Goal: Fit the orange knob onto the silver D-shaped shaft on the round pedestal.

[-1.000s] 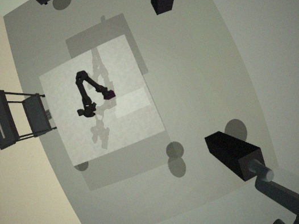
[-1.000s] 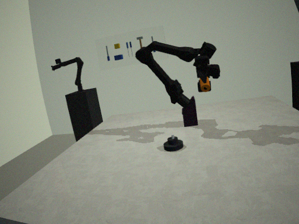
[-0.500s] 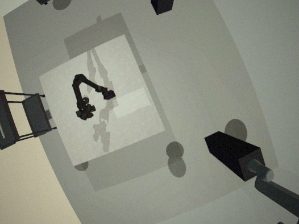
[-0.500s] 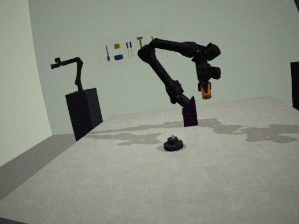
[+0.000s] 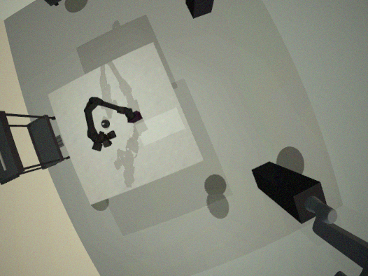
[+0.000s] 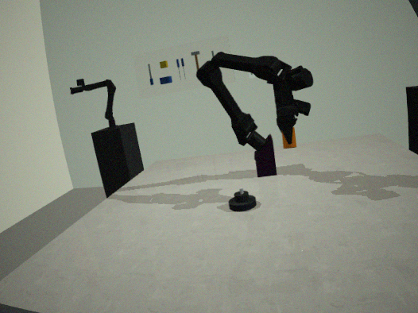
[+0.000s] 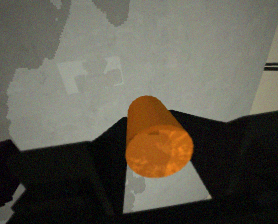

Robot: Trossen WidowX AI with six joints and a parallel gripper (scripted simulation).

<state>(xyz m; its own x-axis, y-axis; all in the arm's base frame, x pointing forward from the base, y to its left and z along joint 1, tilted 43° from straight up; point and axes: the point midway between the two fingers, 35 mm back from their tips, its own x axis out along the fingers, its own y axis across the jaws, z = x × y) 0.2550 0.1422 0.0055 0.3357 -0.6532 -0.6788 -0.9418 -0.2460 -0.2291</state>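
The round pedestal lies 5 cm ahead of my gripper tip, 16 cm to the right of it and 13 cm below it. Also, from my gripper tip: orange knob 1 cm behind, 3 cm above.
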